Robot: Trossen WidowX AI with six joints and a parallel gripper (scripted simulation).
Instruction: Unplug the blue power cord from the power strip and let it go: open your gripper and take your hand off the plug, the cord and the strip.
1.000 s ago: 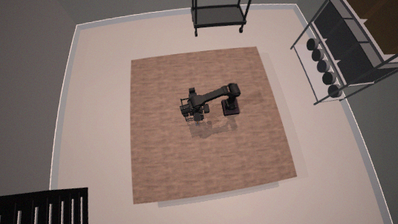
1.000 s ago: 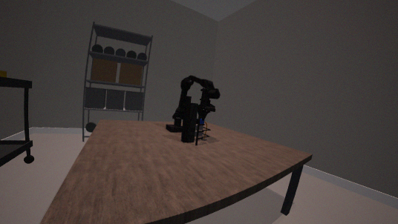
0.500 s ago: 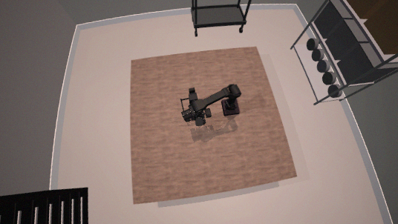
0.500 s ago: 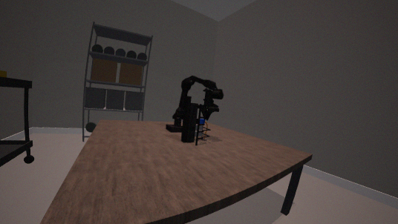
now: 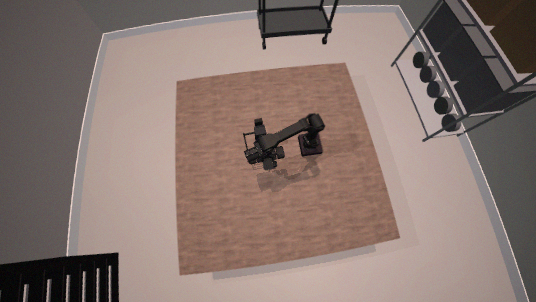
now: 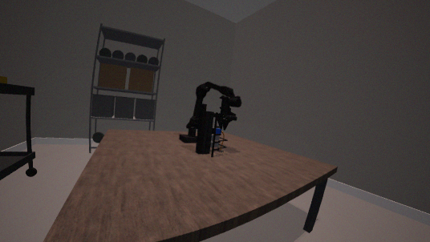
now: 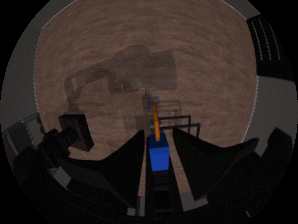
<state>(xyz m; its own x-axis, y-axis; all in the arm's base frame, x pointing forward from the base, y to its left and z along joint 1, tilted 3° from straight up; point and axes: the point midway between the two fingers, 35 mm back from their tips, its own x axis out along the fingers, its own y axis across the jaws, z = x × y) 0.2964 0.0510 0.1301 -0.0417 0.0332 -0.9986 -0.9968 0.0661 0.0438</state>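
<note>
My gripper tip is 60 mm to the left of the blue plug.
</note>
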